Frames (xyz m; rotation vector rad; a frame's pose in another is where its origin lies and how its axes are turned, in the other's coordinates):
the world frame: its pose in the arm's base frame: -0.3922 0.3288 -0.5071 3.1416 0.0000 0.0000
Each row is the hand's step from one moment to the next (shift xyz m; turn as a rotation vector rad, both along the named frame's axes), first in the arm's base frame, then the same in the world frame.
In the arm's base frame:
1: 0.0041 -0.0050 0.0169 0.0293 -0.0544 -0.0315
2: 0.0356 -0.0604 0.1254 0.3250 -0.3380 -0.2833
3: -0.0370 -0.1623 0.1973 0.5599 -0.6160 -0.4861
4: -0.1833 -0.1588 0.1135 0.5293 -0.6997 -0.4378
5: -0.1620 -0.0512 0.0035 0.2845 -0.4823 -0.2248
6: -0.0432 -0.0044 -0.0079 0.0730 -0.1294 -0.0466
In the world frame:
1: 0.0041 0.0050 -0.0169 0.0293 0.0544 0.0315
2: 0.0356 0.0604 -0.1254 0.3250 0.3380 0.2833
3: -0.0370 0.1623 -0.1973 0.5599 0.6160 0.4861
4: -0.1833 0.1588 -0.1135 0.5293 0.6997 0.4378
5: -0.1620 0.0512 -0.0035 0.2845 0.4823 0.2248
6: -0.0432 0.0044 0.0079 0.0730 0.1294 0.0466

